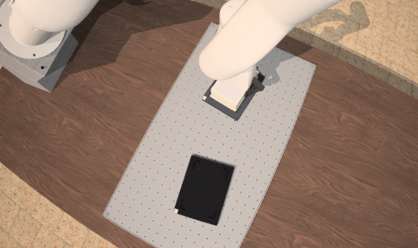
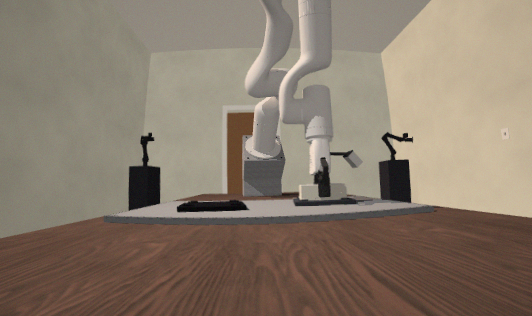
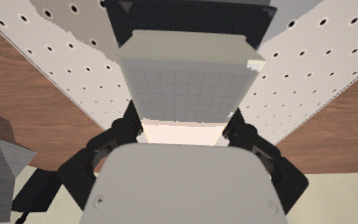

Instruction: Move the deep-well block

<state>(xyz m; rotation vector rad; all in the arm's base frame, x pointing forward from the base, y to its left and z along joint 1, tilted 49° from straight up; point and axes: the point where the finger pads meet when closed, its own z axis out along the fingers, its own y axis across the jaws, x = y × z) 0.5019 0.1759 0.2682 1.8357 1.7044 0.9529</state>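
My hand is right at the cream 96-well deep-well block. From my hand the other things lie so: plate nest N1: 20 mm below; black plate nest N2: 290 mm to the right, 90 mm ahead, 20 mm below.
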